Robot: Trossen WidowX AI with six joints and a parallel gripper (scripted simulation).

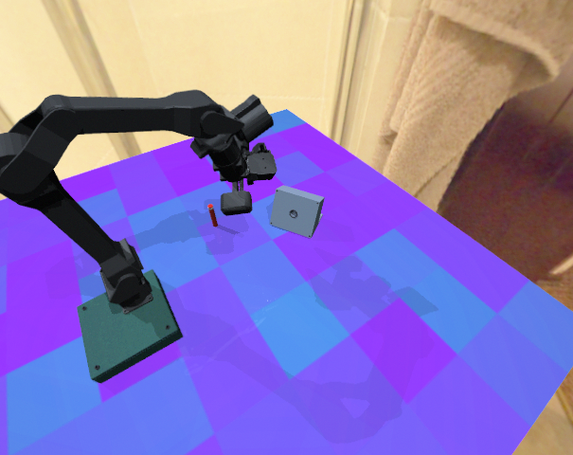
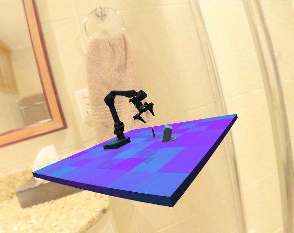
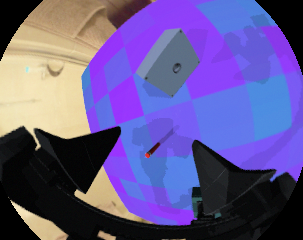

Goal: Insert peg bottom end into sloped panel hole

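Now: gripper tip 7 cm past the red round peg, 9 cm to the right of it and 11 cm above it. The rest, counted from my gripper tip: panel: 14 cm ahead, 3 cm to the right, 12 cm below.
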